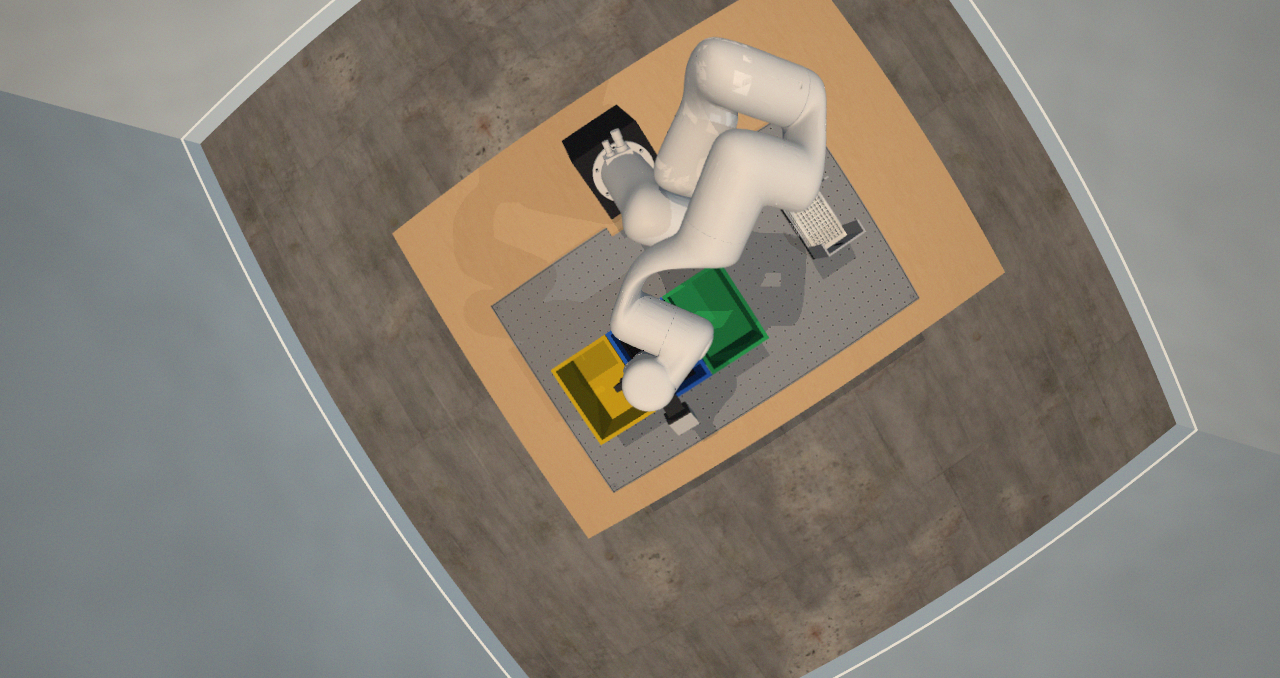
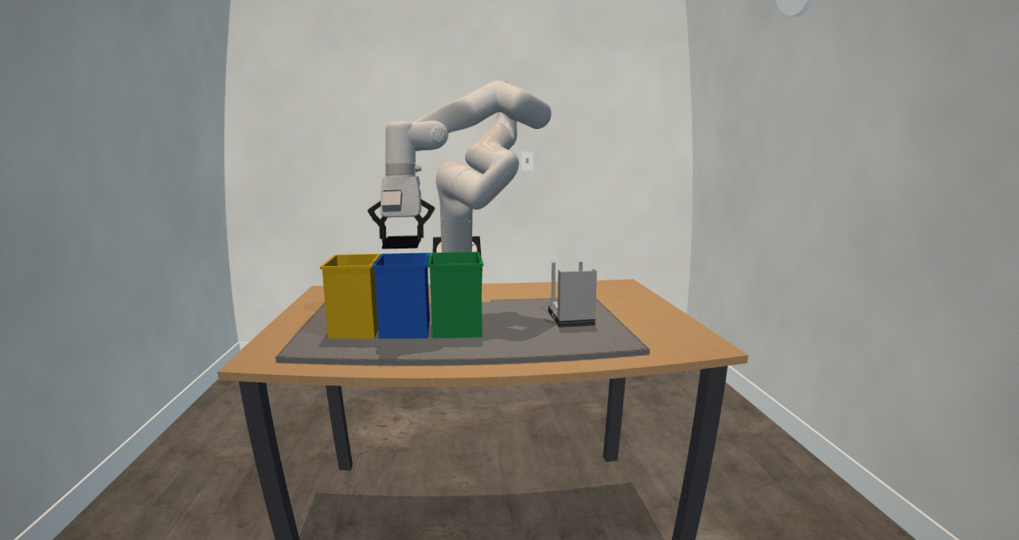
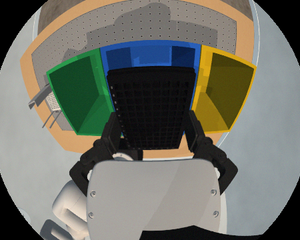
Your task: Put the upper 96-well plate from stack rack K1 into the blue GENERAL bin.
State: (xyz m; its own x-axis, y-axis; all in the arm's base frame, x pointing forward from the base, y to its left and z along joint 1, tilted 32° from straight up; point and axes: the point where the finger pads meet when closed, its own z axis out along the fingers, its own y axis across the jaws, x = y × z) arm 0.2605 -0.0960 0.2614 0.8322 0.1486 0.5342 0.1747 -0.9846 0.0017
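Now: the blue bin 140 mm below my hand. Also, from my hand: black 96-well plate 10 mm below; then yellow bin 140 mm below, 130 mm to the right, 30 mm ahead; then green bin 140 mm below, 130 mm to the left, 30 mm behind.
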